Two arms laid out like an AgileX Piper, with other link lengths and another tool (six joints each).
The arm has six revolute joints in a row. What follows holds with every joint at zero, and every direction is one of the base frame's.
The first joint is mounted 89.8 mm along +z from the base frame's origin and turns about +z.
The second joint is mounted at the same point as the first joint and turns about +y.
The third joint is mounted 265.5 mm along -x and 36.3 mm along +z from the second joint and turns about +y.
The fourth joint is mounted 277.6 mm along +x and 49 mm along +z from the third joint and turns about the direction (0.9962, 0, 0.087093).
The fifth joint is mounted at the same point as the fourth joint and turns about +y.
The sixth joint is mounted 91.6 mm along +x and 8 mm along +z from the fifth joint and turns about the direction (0.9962, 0, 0.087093).
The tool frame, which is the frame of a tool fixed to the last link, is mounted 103.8 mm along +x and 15 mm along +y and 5 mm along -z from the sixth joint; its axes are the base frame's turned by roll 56.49, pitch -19.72 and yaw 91.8 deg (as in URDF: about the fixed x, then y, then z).
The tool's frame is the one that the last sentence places.
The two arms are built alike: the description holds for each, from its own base.
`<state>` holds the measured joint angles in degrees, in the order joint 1, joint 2, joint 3, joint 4, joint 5, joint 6, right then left.
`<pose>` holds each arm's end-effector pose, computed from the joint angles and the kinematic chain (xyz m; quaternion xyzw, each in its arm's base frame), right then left.
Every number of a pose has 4 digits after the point. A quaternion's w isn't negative.
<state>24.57 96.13 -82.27 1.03 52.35 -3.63 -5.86 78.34 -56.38 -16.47 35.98 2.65</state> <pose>0.3808 0.1928 0.1532 0.5930 0.6530 0.4006 0.2480 0.3607 -0.0577 0.1359 0.6715 0.4914 0.3116 0.4589</pose>
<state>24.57 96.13 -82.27 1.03 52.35 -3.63 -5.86 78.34 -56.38 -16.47 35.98 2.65</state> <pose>0.3808 0.1928 0.1532 0.5930 0.6530 0.4006 0.2480 0.3607 -0.0577 0.1359 0.6715 0.4914 0.3116 0.4589</pose>
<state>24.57 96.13 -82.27 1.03 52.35 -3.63 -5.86 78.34 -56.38 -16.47 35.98 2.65</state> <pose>0.3808 0.1928 0.1532 0.5930 0.6530 0.4006 0.2480 0.3607 -0.0577 0.1359 0.6715 0.4914 0.3116 0.4589</pose>
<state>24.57 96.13 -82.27 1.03 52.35 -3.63 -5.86 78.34 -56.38 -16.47 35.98 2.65</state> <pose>0.3808 0.1928 0.1532 0.5930 0.6530 0.4006 0.2480 0.3607 -0.0577 0.1359 0.6715 0.4914 0.3116 0.4589</pose>
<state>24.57 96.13 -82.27 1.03 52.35 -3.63 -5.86 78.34 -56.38 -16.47 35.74 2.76</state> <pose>0.3808 0.1928 0.1532 0.5930 0.6530 0.4006 0.2480 0.3614 -0.0575 0.1363 0.6711 0.4901 0.3133 0.4596</pose>
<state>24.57 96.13 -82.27 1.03 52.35 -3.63 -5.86 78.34 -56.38 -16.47 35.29 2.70</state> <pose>0.3808 0.1928 0.1532 0.5930 0.6530 0.4006 0.2480 0.3627 -0.0573 0.1371 0.6690 0.4896 0.3162 0.4612</pose>
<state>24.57 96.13 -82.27 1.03 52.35 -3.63 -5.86 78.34 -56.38 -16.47 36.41 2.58</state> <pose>0.3808 0.1928 0.1532 0.5930 0.6530 0.4006 0.2480 0.3594 -0.0579 0.1351 0.6728 0.4929 0.3087 0.4574</pose>
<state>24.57 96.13 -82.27 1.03 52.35 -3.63 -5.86 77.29 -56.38 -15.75 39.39 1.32</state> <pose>0.3808 0.1928 0.1532 0.5930 0.6530 0.4006 0.2480 0.3497 -0.0577 0.1363 0.6779 0.5012 0.2962 0.4490</pose>
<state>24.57 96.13 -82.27 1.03 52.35 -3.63 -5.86 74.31 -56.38 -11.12 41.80 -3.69</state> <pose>0.3808 0.1928 0.1532 0.5930 0.6530 0.4006 0.2480 0.3395 -0.0483 0.1485 0.6731 0.5109 0.3118 0.4344</pose>
